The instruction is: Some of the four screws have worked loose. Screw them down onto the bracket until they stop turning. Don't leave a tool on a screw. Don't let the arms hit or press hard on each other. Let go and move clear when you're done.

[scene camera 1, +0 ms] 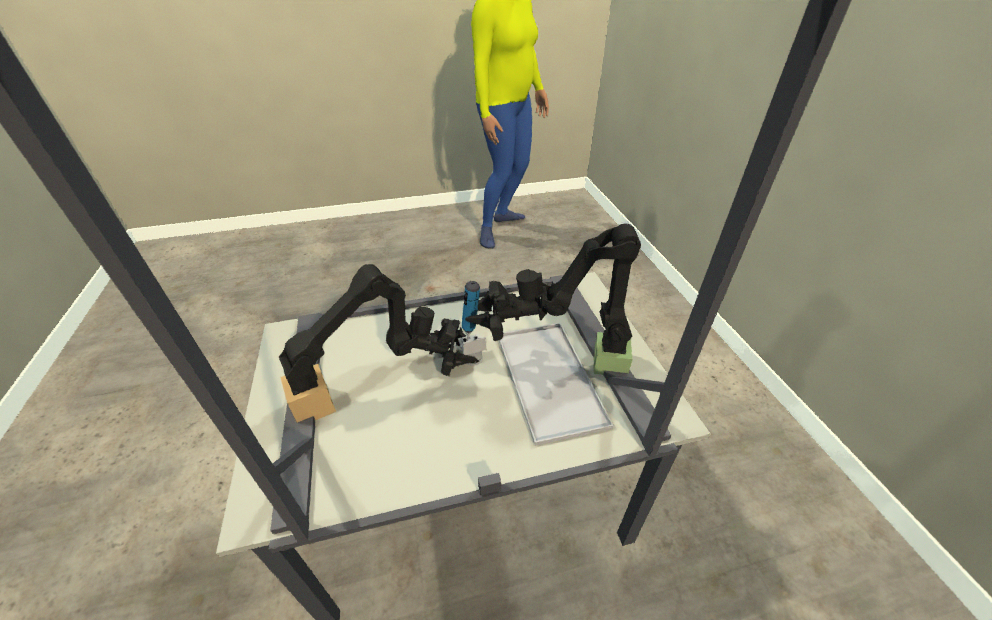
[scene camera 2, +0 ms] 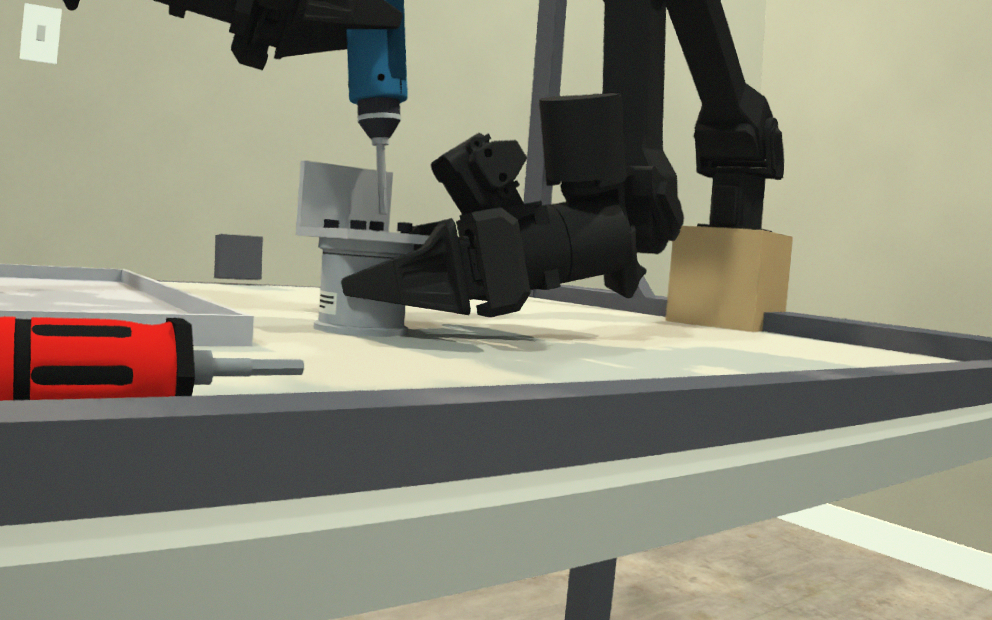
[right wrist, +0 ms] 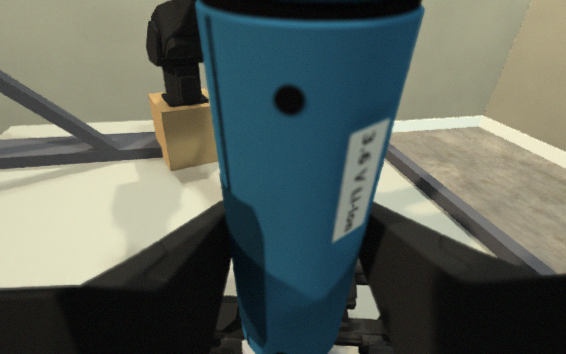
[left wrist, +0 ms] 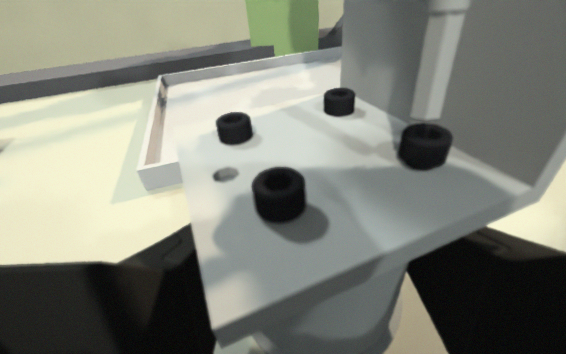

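Pixels of known places: left gripper, fingertip midpoint: (scene camera 1: 478,352) (scene camera 2: 336,286) (left wrist: 312,206); right gripper, fingertip midpoint: (scene camera 1: 465,313) (scene camera 2: 391,30) (right wrist: 292,211); left arm's base at its link origin: (scene camera 1: 303,382) (right wrist: 184,99); right arm's base at its link origin: (scene camera 1: 614,345).
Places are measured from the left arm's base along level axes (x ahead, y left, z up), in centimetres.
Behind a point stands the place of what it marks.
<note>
A blue electric screwdriver (scene camera 1: 470,307) @(z 14.5, x 45.9, y -10.3 cm) (scene camera 2: 376,65) @(z 7.2, x 47.7, y -6.4 cm) (right wrist: 300,165) @(z 14.2, x 48.6, y -9.6 cm) is upright, held by my right gripper (scene camera 1: 474,310) @(z 10.3, x 45.6, y -7.6 cm) (right wrist: 292,211) @(z 10.3, x 45.6, y -7.6 cm), which is shut on it. Its bit (scene camera 2: 381,175) @(z 0.1, x 45.9, y -7.0 cm) (left wrist: 436,65) @(z -1.5, x 45.5, y -6.9 cm) points down, its tip slightly above the right-hand screw (left wrist: 425,146) @(z -3.1, x 45.4, y -7.1 cm) in the left wrist view. The other screws are a near one (left wrist: 279,194) @(z -3.1, x 46.0, y -3.8 cm), a left one (left wrist: 234,128) @(z -3.3, x 49.3, y -4.5 cm) and a back one (left wrist: 339,101) @(z -3.3, x 48.7, y -7.8 cm); all heads show above the grey bracket (scene camera 2: 343,193) @(z -1.3, x 47.6, y -9.0 cm) (left wrist: 350,220) @(z -3.8, x 45.3, y -4.9 cm). I cannot tell which are loose. My left gripper (left wrist: 305,300) is shut on the round grey base (scene camera 2: 362,307) @(z -8.7, x 49.6, y -3.9 cm) (left wrist: 330,300) @(z -6.3, x 45.3, y -4.5 cm) under the bracket.
A shallow tray (scene camera 1: 572,440) @(z -10.3, x 57.4, y -44.9 cm) (scene camera 2: 219,328) @(z -9.5, x 61.0, y -2.1 cm) lies beside the base. A red tool (scene camera 2: 80,358) @(z -8.5, x 73.8, y 11.0 cm) lies near the table edge in scene camera 2. The two grippers are close together, the right one higher. Dark frame posts (scene camera 1: 753,190) @(z 62.1, x 71.4, y -58.1 cm) rise around the table. A person (scene camera 1: 506,65) stands behind it.
</note>
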